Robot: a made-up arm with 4 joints. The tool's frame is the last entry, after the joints.
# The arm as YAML. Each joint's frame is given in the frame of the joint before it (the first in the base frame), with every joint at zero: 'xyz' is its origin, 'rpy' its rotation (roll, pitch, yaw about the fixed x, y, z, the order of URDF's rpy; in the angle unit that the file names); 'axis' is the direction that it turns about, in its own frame. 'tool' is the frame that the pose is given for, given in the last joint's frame.
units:
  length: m
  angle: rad
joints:
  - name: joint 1
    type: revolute
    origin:
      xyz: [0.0, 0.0, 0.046]
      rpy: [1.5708, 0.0, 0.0]
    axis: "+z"
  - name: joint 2
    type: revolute
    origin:
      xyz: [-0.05, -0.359, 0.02]
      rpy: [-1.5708, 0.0, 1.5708]
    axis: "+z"
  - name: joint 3
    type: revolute
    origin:
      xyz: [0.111, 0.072, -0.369]
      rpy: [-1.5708, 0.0, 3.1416]
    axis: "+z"
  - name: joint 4
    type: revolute
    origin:
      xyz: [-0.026, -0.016, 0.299]
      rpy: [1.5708, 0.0, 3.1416]
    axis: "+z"
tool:
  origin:
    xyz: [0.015, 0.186, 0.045]
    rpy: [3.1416, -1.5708, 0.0]
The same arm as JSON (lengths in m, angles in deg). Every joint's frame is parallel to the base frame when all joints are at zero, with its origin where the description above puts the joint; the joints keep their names.
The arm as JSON. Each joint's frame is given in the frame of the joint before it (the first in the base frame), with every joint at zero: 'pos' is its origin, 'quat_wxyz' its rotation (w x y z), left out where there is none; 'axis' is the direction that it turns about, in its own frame. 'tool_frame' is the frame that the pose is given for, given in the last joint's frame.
{
  "length_unit": "m",
  "angle_unit": "deg",
  "joints": [
    {
      "joint": "joint 1",
      "pos": [
        0.0,
        0.0,
        0.046
      ],
      "axis": "-y"
    },
    {
      "joint": "joint 2",
      "pos": [
        -0.05,
        -0.02,
        -0.359
      ],
      "axis": "-x"
    },
    {
      "joint": "joint 3",
      "pos": [
        0.369,
        0.072,
        0.111
      ],
      "axis": "-y"
    },
    {
      "joint": "joint 4",
      "pos": [
        -0.016,
        -0.299,
        0.026
      ],
      "axis": "+x"
    }
  ],
  "tool_frame": {
    "pos": [
      0.045,
      -0.186,
      0.015
    ],
    "quat_wxyz": [
      1.0,
      0.000002,
      -0.000004,
      0.000002
    ]
  }
}

